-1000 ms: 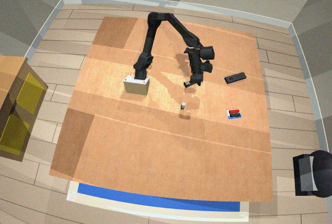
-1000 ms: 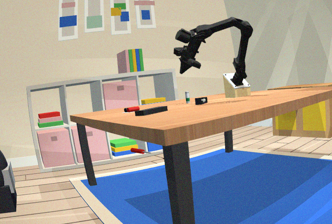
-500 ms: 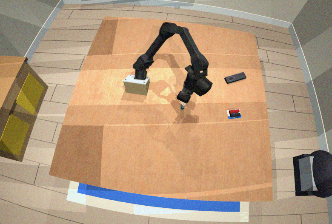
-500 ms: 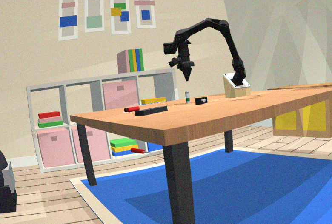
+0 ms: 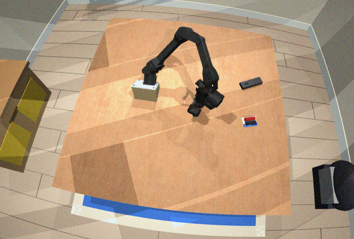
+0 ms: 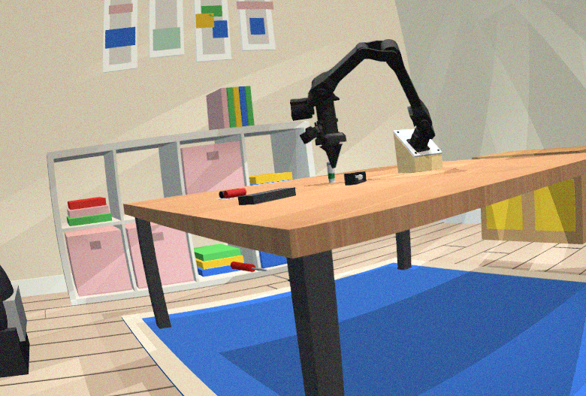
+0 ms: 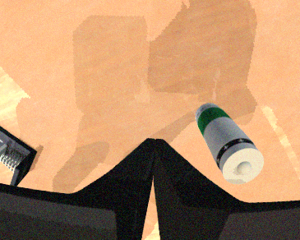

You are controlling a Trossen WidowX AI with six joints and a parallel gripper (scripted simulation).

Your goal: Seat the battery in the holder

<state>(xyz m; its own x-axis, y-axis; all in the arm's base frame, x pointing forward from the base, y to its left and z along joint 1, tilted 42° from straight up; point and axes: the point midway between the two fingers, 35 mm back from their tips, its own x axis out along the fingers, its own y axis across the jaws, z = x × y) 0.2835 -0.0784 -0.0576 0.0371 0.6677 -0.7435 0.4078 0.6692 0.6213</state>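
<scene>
Right now the battery is 40 mm to the right of my gripper tip, 10 mm below it and 10 mm behind it. Also, from my gripper tip: blue-white card (320 mm ahead, 50 mm to the right, 30 mm below); then black remote-like bar (350 mm ahead, 220 mm to the left, 30 mm below).
</scene>
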